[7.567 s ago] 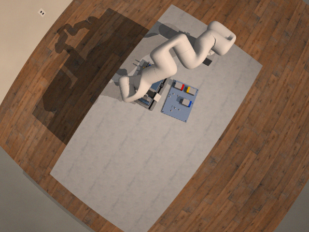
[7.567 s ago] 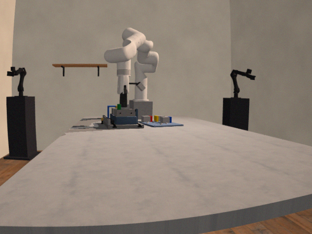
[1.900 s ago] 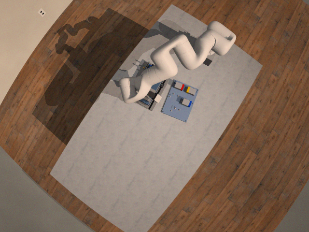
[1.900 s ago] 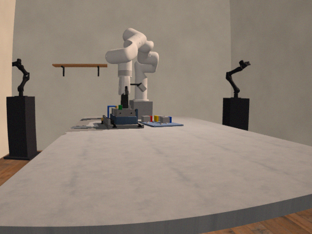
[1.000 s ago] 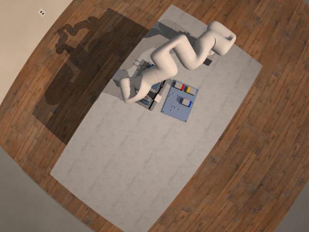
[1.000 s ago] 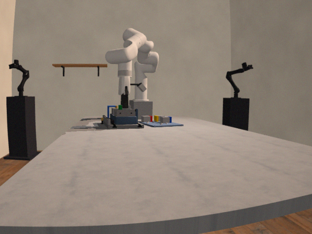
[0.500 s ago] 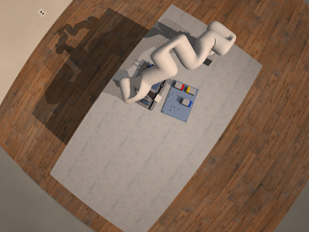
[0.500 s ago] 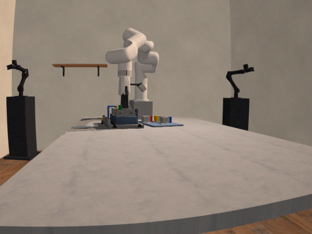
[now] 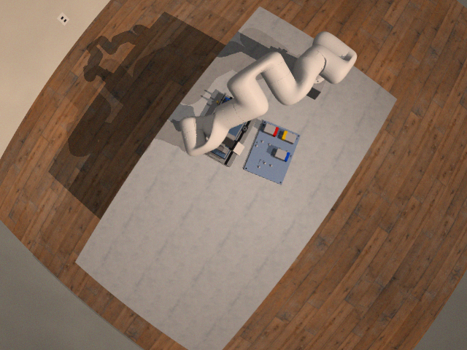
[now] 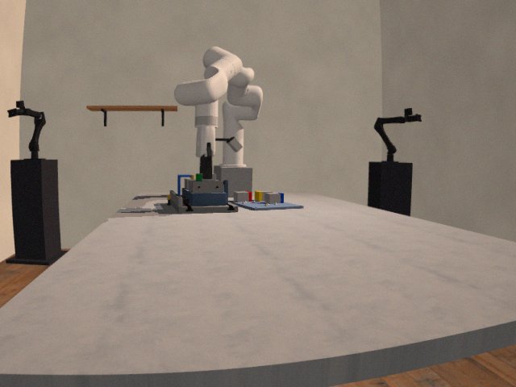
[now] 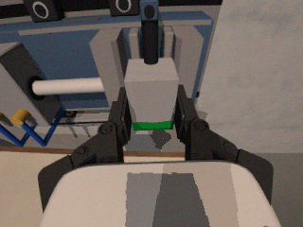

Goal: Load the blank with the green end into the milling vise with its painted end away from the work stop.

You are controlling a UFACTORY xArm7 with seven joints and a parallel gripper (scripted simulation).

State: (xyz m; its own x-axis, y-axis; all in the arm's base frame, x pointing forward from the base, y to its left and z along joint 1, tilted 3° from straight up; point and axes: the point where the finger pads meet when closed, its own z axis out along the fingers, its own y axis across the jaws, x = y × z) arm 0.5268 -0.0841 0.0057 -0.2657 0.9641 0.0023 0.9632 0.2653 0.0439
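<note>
The green-ended blank is 2 cm below my hand. Also, from my hand: milling vise 8 cm below, 7 cm behind, 2 cm to the right; fixed jaw 5 cm below, 3 cm ahead, 1 cm to the left; work stop rod 4 cm to the left, 3 cm below, 1 cm behind.
</note>
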